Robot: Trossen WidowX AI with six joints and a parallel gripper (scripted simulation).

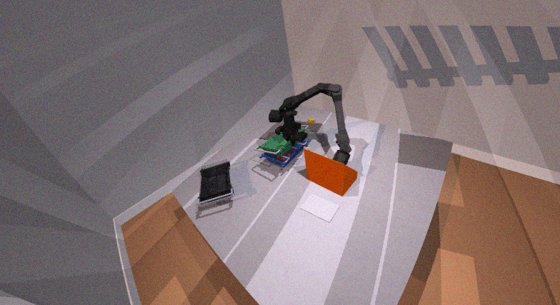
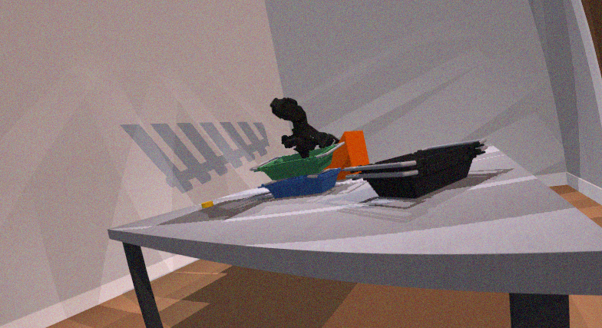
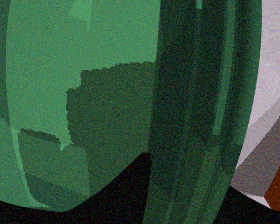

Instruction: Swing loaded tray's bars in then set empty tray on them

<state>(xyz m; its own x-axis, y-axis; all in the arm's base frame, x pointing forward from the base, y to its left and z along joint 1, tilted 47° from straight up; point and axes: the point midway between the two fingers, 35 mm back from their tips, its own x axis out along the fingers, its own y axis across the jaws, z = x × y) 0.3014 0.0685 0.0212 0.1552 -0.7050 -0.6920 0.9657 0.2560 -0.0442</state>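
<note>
Now: the green tray 70 mm ahead of my gripper tip, 20 mm above it and 10 mm to the left of it. From my gripper tip the other things lie so: beige flat card: 360 mm behind, 170 mm to the left, 90 mm below; yellow block: 400 mm to the right, 240 mm ahead, 80 mm below.
</note>
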